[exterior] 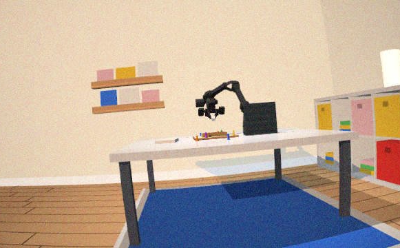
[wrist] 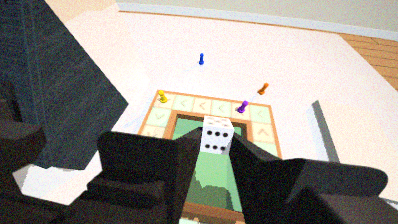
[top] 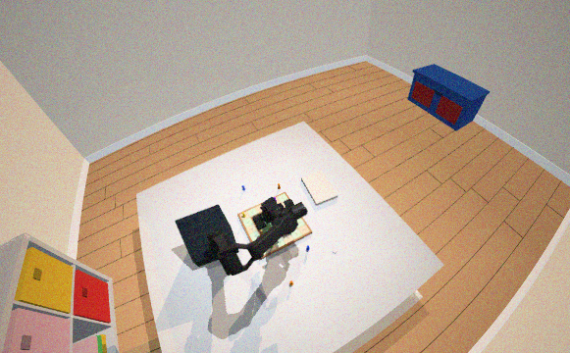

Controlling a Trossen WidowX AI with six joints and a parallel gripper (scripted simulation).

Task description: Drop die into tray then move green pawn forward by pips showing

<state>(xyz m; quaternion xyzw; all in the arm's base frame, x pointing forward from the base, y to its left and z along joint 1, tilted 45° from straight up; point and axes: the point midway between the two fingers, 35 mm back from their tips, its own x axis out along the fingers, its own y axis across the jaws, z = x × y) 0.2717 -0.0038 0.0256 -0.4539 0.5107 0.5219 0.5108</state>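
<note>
Right now my gripper tip is right at the white die. Round my gripper tip: green pawn (7 cm behind, 11 cm to the right, 10 cm below); then purple pawn (7 cm ahead, 11 cm to the left, 10 cm below); then green tray (12 cm below).
</note>
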